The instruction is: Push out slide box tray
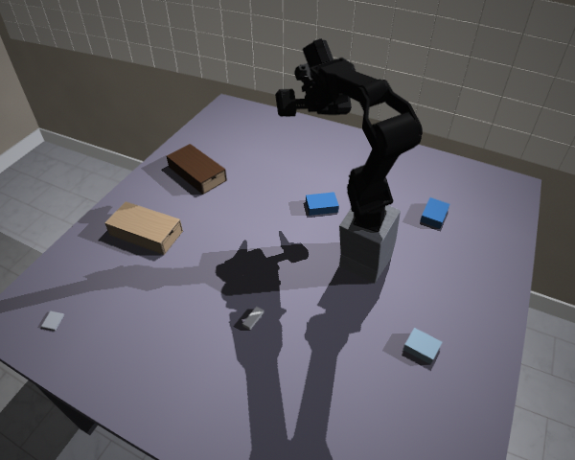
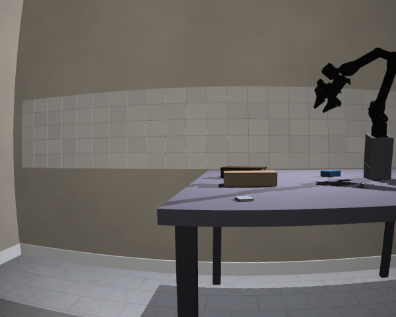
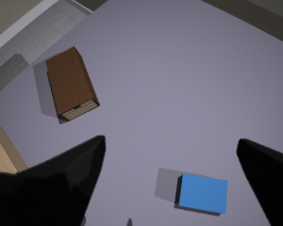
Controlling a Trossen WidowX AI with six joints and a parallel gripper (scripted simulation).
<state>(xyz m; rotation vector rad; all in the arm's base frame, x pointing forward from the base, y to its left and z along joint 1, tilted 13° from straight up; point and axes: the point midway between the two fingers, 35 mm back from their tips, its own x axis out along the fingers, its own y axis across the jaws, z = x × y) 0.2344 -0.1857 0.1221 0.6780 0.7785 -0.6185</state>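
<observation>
My gripper is now 380 mm short of the slide box, 330 mm above it and 300 mm to the right of it. From my hand the other things lie so: light blue block: 450 mm behind, 340 mm below, 320 mm to the left; small white block: 420 mm to the left, 340 mm below, 50 mm behind; inner tray: 380 mm ahead, 330 mm below, 300 mm to the left.
</observation>
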